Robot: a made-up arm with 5 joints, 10 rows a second.
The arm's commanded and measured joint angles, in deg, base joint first. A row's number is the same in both.
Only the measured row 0 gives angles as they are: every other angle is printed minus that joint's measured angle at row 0.
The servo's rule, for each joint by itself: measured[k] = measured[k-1] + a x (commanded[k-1-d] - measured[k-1]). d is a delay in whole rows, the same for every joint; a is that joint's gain. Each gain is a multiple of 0.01, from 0.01 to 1. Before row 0 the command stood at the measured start. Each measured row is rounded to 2 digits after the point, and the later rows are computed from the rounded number. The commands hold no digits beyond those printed.
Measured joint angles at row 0: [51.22 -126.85 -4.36 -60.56 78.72]
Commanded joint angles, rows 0 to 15: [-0.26 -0.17 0.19 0.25 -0.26]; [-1.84 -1.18 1.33 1.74 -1.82]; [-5.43 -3.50 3.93 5.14 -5.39]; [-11.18 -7.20 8.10 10.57 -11.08]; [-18.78 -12.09 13.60 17.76 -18.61]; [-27.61 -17.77 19.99 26.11 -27.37]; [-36.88 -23.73 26.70 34.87 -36.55]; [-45.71 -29.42 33.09 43.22 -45.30]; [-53.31 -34.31 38.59 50.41 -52.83]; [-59.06 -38.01 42.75 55.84 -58.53]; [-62.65 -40.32 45.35 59.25 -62.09]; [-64.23 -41.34 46.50 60.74 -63.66]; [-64.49 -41.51 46.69 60.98 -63.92]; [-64.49 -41.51 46.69 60.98 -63.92]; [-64.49 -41.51 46.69 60.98 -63.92]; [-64.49 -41.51 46.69 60.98 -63.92]
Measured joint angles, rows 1 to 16: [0.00 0.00 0.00 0.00 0.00]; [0.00 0.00 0.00 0.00 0.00]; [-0.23 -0.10 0.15 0.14 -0.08]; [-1.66 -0.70 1.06 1.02 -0.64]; [-5.02 -2.27 3.27 3.29 -2.16]; [-10.50 -5.03 6.99 7.29 -5.01]; [-17.87 -8.98 12.08 13.05 -9.36]; [-26.54 -13.90 18.17 20.23 -15.12]; [-35.74 -19.40 24.74 28.28 -21.98]; [-44.61 -25.01 31.17 36.50 -29.44]; [-52.35 -30.22 36.88 44.15 -36.92]; [-58.32 -34.58 41.40 50.58 -43.84]; [-62.17 -37.79 44.44 55.35 -49.68]; [-64.00 -39.78 46.03 58.31 -54.15]; [-64.44 -40.75 46.54 59.78 -57.28]; [-64.48 -41.18 46.66 60.44 -59.40]
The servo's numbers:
d 2
a 0.89 0.56 0.77 0.55 0.32

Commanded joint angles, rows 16 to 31: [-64.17 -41.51 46.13 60.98 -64.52]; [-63.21 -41.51 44.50 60.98 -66.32]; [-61.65 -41.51 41.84 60.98 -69.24]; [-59.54 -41.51 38.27 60.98 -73.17]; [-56.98 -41.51 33.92 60.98 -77.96]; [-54.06 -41.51 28.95 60.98 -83.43]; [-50.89 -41.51 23.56 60.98 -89.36]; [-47.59 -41.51 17.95 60.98 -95.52]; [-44.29 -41.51 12.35 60.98 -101.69]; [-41.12 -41.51 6.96 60.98 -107.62]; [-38.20 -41.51 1.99 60.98 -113.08]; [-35.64 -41.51 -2.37 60.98 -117.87]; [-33.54 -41.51 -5.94 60.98 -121.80]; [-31.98 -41.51 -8.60 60.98 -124.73]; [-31.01 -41.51 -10.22 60.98 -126.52]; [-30.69 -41.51 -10.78 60.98 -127.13]
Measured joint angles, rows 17 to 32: [-64.49 -41.36 46.68 60.74 -60.85]; [-64.49 -41.44 46.69 60.87 -61.83]; [-64.21 -41.48 46.26 60.93 -62.69]; [-63.32 -41.50 44.90 60.96 -63.85]; [-61.83 -41.51 42.54 60.97 -65.57]; [-59.79 -41.51 39.25 60.98 -68.00]; [-57.29 -41.51 35.15 60.98 -71.19]; [-54.42 -41.51 30.38 60.98 -75.11]; [-51.28 -41.51 25.13 60.98 -79.67]; [-48.00 -41.51 19.60 60.98 -84.74]; [-44.70 -41.51 14.02 60.98 -90.16]; [-41.51 -41.51 8.58 60.98 -95.75]; [-38.56 -41.51 3.51 60.98 -101.30]; [-35.96 -41.51 -1.02 60.98 -106.60]; [-33.81 -41.51 -4.81 60.98 -111.46]; [-32.18 -41.51 -7.73 60.98 -115.71]
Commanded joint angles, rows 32 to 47: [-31.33 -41.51 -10.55 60.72 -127.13]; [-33.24 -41.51 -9.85 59.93 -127.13]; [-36.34 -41.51 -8.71 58.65 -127.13]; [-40.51 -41.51 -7.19 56.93 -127.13]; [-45.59 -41.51 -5.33 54.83 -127.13]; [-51.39 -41.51 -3.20 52.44 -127.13]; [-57.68 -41.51 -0.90 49.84 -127.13]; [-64.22 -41.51 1.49 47.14 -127.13]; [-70.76 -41.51 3.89 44.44 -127.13]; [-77.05 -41.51 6.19 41.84 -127.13]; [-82.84 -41.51 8.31 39.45 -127.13]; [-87.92 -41.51 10.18 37.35 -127.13]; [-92.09 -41.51 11.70 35.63 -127.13]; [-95.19 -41.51 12.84 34.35 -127.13]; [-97.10 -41.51 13.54 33.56 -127.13]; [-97.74 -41.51 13.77 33.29 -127.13]
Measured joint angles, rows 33 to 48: [-31.14 -41.51 -9.65 60.98 -119.17]; [-30.74 -41.51 -10.52 60.98 -121.72]; [-31.27 -41.51 -10.54 60.84 -123.45]; [-33.02 -41.51 -10.01 60.34 -124.63]; [-35.97 -41.51 -9.01 59.41 -125.43]; [-40.01 -41.51 -7.61 58.05 -125.97]; [-44.98 -41.51 -5.85 56.28 -126.34]; [-50.68 -41.51 -3.81 54.17 -126.59]; [-56.91 -41.51 -1.57 51.79 -126.76]; [-63.42 -41.51 0.79 49.23 -126.88]; [-69.95 -41.51 3.18 46.60 -126.96]; [-76.27 -41.51 5.50 43.98 -127.01]; [-82.12 -41.51 7.66 41.49 -127.05]; [-87.28 -41.51 9.60 39.21 -127.08]; [-91.56 -41.51 11.22 37.24 -127.10]; [-94.79 -41.51 12.47 35.65 -127.11]
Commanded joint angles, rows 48 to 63: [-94.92 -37.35 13.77 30.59 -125.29]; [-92.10 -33.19 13.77 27.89 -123.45]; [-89.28 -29.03 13.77 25.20 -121.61]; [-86.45 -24.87 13.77 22.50 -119.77]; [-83.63 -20.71 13.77 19.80 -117.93]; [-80.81 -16.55 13.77 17.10 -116.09]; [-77.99 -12.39 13.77 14.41 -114.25]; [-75.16 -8.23 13.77 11.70 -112.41]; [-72.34 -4.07 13.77 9.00 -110.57]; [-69.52 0.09 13.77 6.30 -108.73]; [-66.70 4.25 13.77 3.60 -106.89]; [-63.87 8.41 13.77 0.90 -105.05]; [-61.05 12.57 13.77 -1.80 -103.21]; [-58.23 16.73 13.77 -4.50 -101.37]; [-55.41 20.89 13.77 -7.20 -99.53]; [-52.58 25.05 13.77 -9.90 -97.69]
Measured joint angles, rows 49 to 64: [-96.85 -41.51 13.29 34.50 -127.12]; [-97.64 -41.51 13.66 33.83 -127.12]; [-95.22 -39.18 13.74 32.05 -126.53]; [-92.44 -35.83 13.76 29.76 -125.54]; [-89.63 -32.02 13.77 27.25 -124.28]; [-86.80 -28.02 13.77 24.64 -122.84]; [-83.98 -23.93 13.77 21.98 -121.27]; [-81.16 -19.80 13.77 19.30 -119.61]; [-78.34 -15.65 13.77 16.61 -117.89]; [-75.51 -11.49 13.77 13.91 -116.14]; [-72.69 -7.33 13.77 11.21 -114.36]; [-69.87 -3.17 13.77 8.51 -112.56]; [-67.05 0.99 13.77 5.81 -110.75]; [-64.22 5.15 13.77 3.11 -108.93]; [-61.40 9.31 13.77 0.41 -107.10]; [-58.58 13.47 13.77 -2.29 -105.27]
